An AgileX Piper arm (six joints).
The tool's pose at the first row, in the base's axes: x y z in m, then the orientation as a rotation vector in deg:
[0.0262, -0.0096, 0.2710, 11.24, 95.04, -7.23]
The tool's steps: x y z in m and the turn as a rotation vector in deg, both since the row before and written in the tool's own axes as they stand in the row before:
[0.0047, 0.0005, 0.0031, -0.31, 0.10, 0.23]
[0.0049, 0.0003, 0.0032, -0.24, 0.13, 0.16]
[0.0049, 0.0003, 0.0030, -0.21, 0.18, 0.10]
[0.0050, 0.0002, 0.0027, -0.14, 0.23, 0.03]
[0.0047, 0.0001, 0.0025, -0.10, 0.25, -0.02]
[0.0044, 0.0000, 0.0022, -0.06, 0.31, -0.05]
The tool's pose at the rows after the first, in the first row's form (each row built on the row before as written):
[0.0289, -0.0095, 0.2660, 11.20, 95.12, -6.79]
[0.0316, -0.0095, 0.2608, 11.16, 95.24, -6.46]
[0.0341, -0.0095, 0.2556, 11.10, 95.41, -6.19]
[0.0363, -0.0095, 0.2504, 11.04, 95.64, -6.03]
[0.0383, -0.0096, 0.2455, 10.97, 95.89, -5.94]
[0.0400, -0.0097, 0.2409, 10.91, 96.21, -5.90]

